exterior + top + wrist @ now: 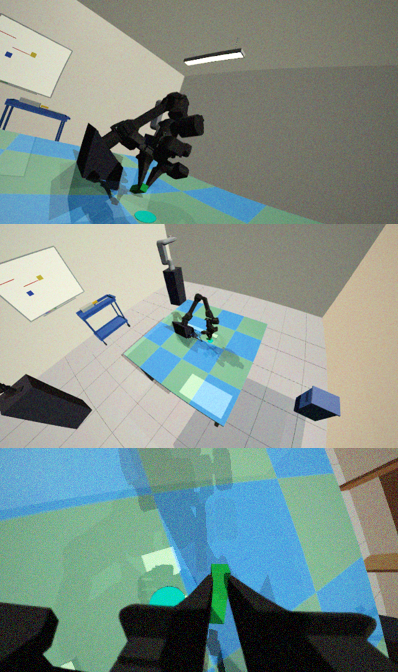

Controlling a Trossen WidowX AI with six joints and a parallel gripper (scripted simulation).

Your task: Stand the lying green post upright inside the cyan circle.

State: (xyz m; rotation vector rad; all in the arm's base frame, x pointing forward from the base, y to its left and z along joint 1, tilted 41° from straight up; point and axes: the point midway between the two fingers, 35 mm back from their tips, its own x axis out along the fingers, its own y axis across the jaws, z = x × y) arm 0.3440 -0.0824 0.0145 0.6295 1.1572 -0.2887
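Right now my gripper tip is 10 cm above the cyan circle, 6 cm to the right of it and 2 cm past it. Round my gripper tip: green post: 2 cm behind, 1 cm to the left, 1 cm below.
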